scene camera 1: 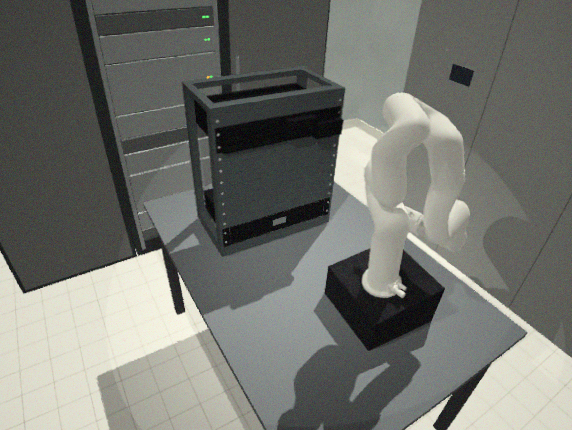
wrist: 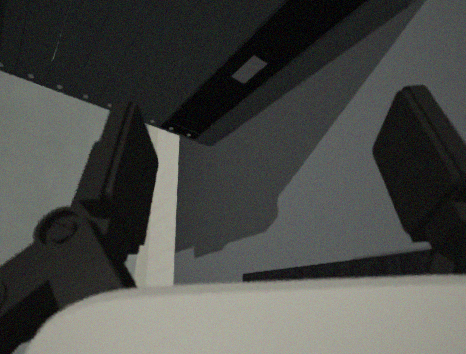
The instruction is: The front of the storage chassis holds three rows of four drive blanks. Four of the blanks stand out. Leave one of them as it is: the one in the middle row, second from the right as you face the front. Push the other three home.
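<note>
The storage chassis (scene camera 1: 270,134) is the black unit across the upper front of the grey rack frame in the scene view. Its front is very dark, so the rows and single blanks cannot be told apart. Dark shapes (scene camera 1: 328,127) stand out at its right end; how many they are is unclear. The chassis does not show in the wrist view. My gripper (wrist: 265,125) is open with its fingers wide apart and nothing between them. In the scene view the arm hides most of it, on the right and apart from the chassis.
The rack frame (scene camera 1: 272,101) stands at the table's far end. Its lower black panel (scene camera 1: 255,227) (wrist: 220,90) has a pale label (scene camera 1: 279,220) (wrist: 250,69). The arm's black base block (scene camera 1: 350,310) sits on the table (scene camera 1: 240,320) (wrist: 320,225). A tall server cabinet (scene camera 1: 155,85) stands behind.
</note>
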